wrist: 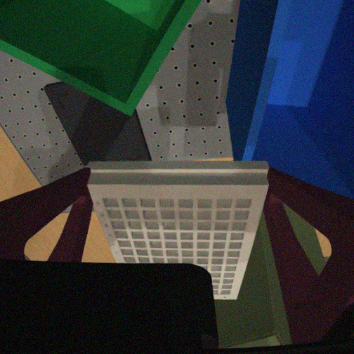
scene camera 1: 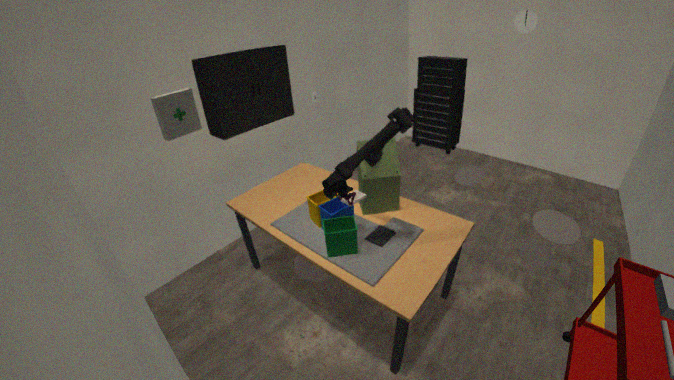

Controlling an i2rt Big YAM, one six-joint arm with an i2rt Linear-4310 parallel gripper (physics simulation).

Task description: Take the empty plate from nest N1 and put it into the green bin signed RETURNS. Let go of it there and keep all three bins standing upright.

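Frame: origin at the arm's base, x ahead, y left, z up, level; metres.
Seen in the pictures: gripper, fingertip midpoint: [scene camera 1: 346, 202]; arm's base at its link origin: [scene camera 1: 370, 156].
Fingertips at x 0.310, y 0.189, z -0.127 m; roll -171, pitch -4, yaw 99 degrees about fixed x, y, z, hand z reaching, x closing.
Note:
Pixels of each thing's top centre, then the offset from my fingertips to it. Level surfaces: height alone.
- white plate at its top centre: [scene camera 1: 353, 196] 0.055 m back, 0.010 m right, 0.016 m up
- green bin at its top centre: [scene camera 1: 339, 224] 0.091 m ahead, 0.061 m left, 0.073 m down
- blue bin at its top centre: [scene camera 1: 336, 204] 0.004 m ahead, 0.113 m right, 0.073 m down
- yellow bin at its top centre: [scene camera 1: 323, 196] 0.022 m ahead, 0.248 m right, 0.073 m down
- grey perforated board at its surface level: 0.253 m down
- wooden table at its surface level: 0.265 m down
- dark flat block at its top centre: [scene camera 1: 380, 234] 0.161 m back, 0.111 m left, 0.238 m down
My gripper [scene camera 1: 351, 198] [wrist: 177, 177] is shut on the white plate [scene camera 1: 360, 196] [wrist: 177, 192], which has a grid of square wells. Its dark red fingers grip the plate's two sides. In scene camera 1 the plate is up in the air beside the blue bin, towards the olive box. The green bin [scene camera 1: 341, 243] [wrist: 95, 65] stands upright nearest the camera; in the wrist view its rim is at the upper left, beyond the plate. No sign on it can be read. The blue bin [scene camera 1: 337, 209] [wrist: 305, 130] and the yellow bin [scene camera 1: 315, 210] stand upright behind it.
A grey perforated board [scene camera 1: 370, 267] [wrist: 175, 145] lies under the bins on the wooden table [scene camera 1: 440, 240]. A dark flat block [scene camera 1: 381, 236] [wrist: 110, 135] lies beside the green bin. A tall olive box [scene camera 1: 381, 192] [wrist: 247, 310] stands at the table's back.

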